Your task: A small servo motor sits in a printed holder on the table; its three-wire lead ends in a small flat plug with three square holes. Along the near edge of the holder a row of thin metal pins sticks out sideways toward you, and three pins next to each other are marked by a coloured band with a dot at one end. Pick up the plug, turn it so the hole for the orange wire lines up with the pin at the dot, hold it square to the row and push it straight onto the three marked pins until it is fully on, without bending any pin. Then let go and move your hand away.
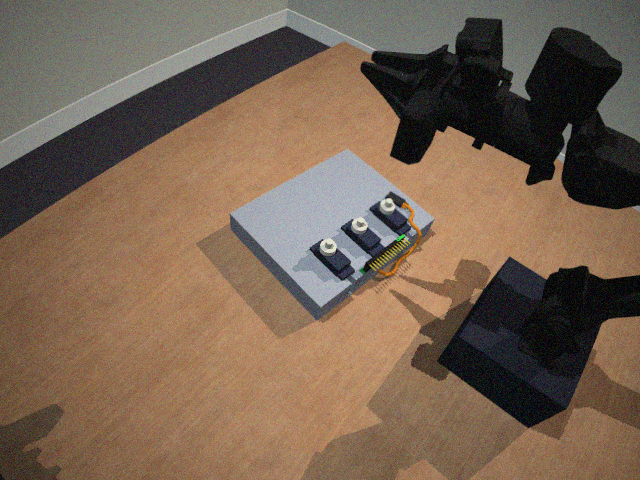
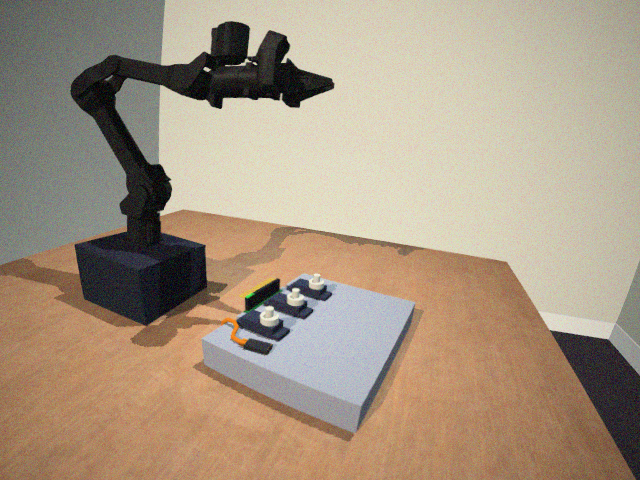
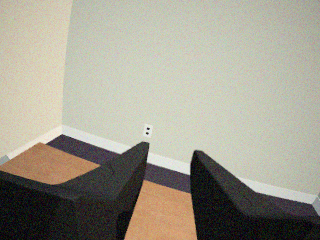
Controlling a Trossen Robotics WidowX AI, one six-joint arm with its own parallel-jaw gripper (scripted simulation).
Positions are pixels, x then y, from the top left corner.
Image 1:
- gripper: 366, 60
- grey printed holder: 279, 227
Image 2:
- gripper: 333, 84
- grey printed holder: 331, 365
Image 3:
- gripper: 170, 154
